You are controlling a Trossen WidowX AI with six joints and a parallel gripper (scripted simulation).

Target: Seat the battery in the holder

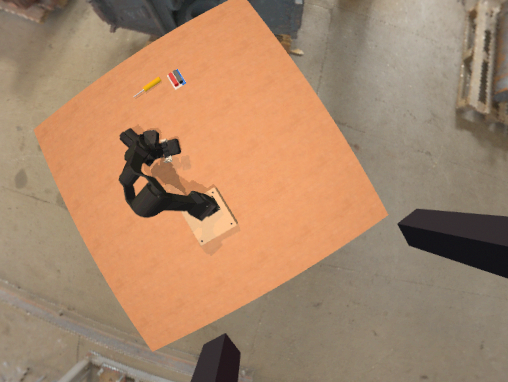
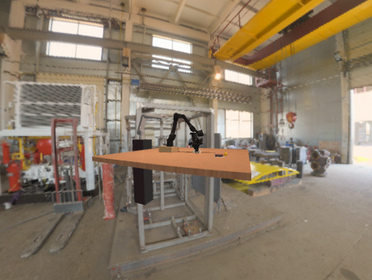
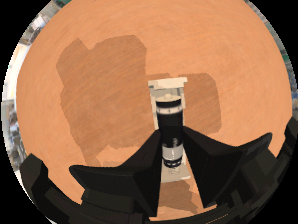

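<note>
Right now the battery is 10 mm above my gripper tip. Also, from my gripper tip: yellow-handled screwdriver: 320 mm ahead, 60 mm to the right, 10 mm below.
</note>
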